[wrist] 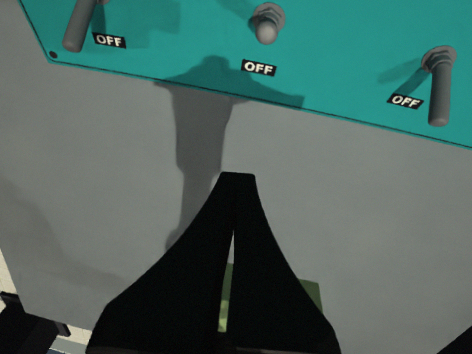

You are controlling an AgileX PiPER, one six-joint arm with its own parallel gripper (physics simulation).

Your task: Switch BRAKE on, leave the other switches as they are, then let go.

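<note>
Three grey toggle switches show along the lower part of the teal panel in the wrist view. The left switch and the right switch have long levers tilted down toward the panel's lower edge, beside their OFF labels. The middle switch looks short and points out toward the camera, with its OFF label uncovered below it. No name label shows, so I cannot tell which is BRAKE. My gripper is shut and empty, its tips together below the middle switch in the view, apart from all three levers.
A grey surface lies below the panel's edge. The gripper's shadow falls across it and onto the panel. A green patch shows behind the fingers. Dark parts stand at the lower left, and another dark shape at the lower right corner.
</note>
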